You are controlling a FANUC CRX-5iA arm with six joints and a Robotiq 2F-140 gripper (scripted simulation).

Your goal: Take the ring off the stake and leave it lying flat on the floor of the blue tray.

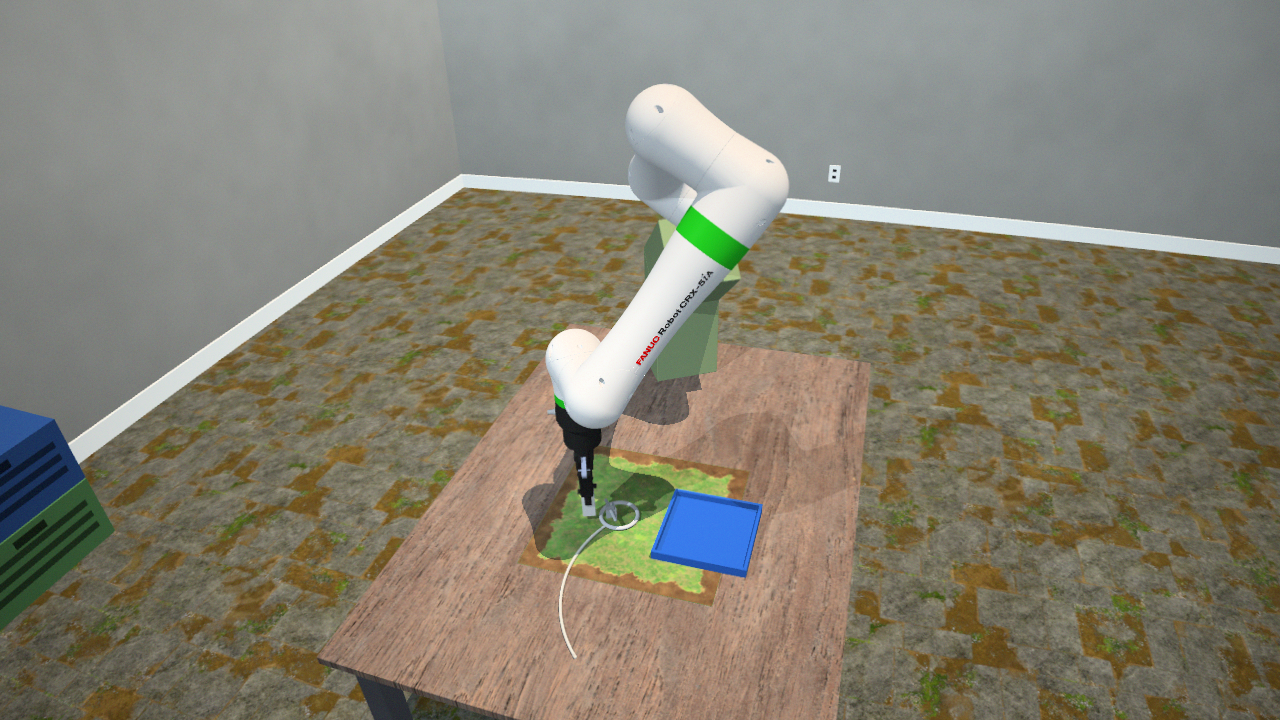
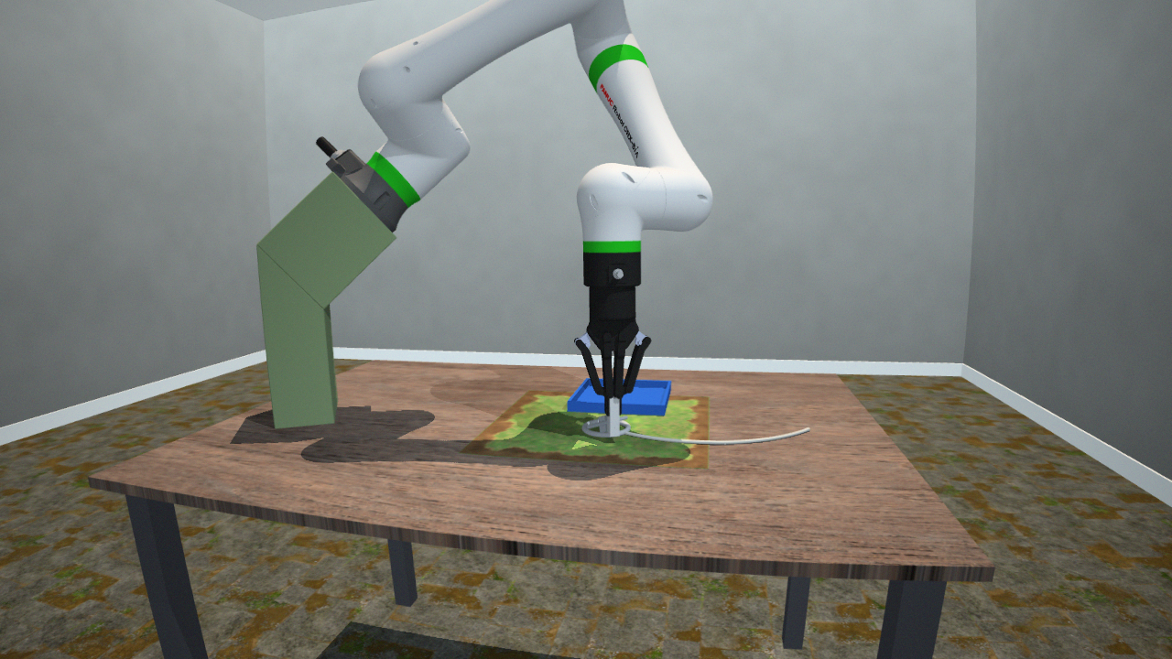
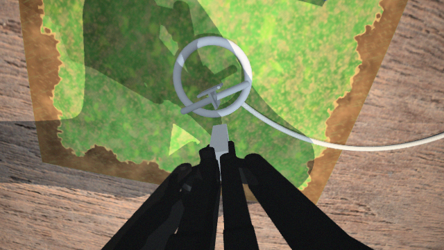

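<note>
The grey stake lies 4 cm to the left of my hand, 4 cm below it and 3 cm behind it. The rest, counted from my hand: mat (9 cm to the left, 6 cm below, 6 cm behind); white ring (5 cm to the left, 4 cm below, 3 cm behind); blue tray (25 cm to the left, 7 cm behind, 4 cm below).
</note>
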